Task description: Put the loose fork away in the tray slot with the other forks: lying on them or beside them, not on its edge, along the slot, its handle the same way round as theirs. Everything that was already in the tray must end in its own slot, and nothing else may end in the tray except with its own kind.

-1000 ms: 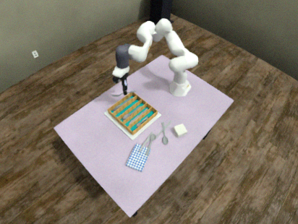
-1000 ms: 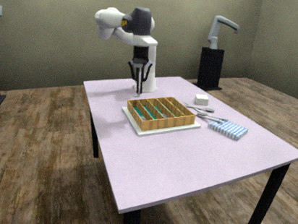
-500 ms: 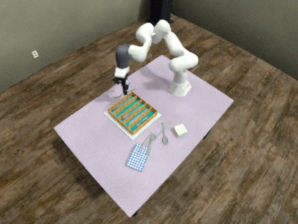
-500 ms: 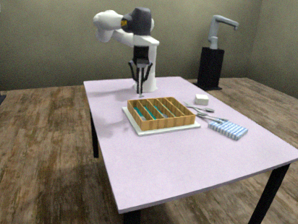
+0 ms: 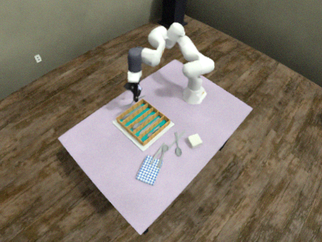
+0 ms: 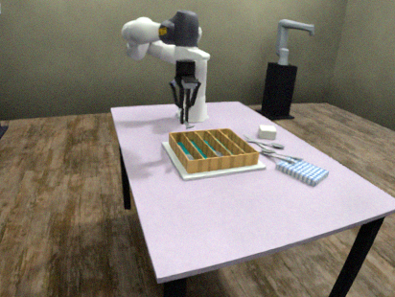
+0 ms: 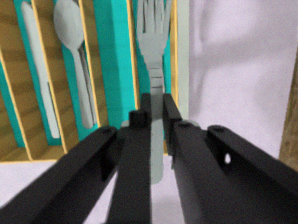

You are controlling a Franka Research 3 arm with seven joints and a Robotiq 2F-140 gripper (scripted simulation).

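The wooden tray is 14 cm below my hand, 11 cm to the left of it and 4 cm ahead of it. Also, from my hand: white block 50 cm to the left, 15 cm below, 11 cm behind; knife 38 cm to the left, 16 cm below, 16 cm ahead; napkin 42 cm to the left, 27 cm ahead, 16 cm below.
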